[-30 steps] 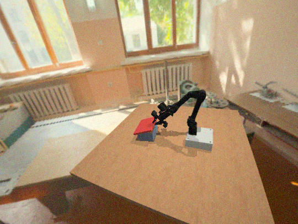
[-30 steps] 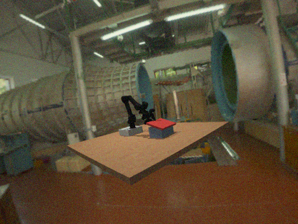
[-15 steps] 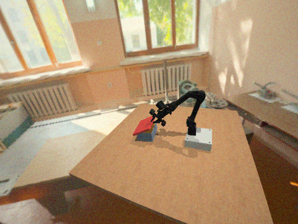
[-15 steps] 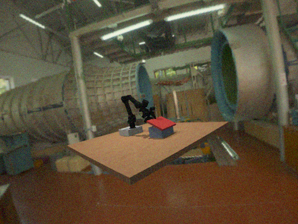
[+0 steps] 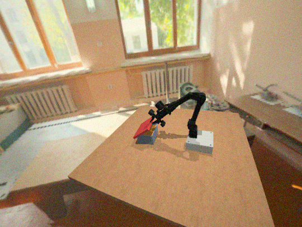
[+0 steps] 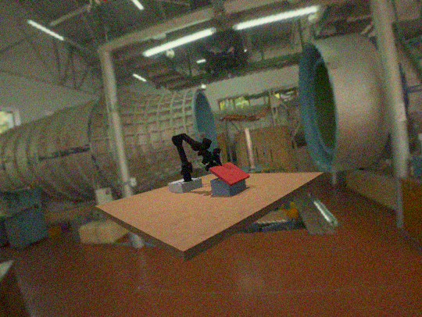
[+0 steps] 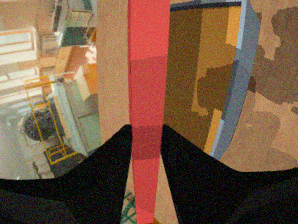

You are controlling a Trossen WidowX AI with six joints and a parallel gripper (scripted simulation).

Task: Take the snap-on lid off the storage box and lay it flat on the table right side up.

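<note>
The red lid is 70 mm ahead of my gripper tip, 10 mm to the left of it and 40 mm below it. Also, from my gripper tip: storage box: 40 mm ahead, 120 mm below.
</note>
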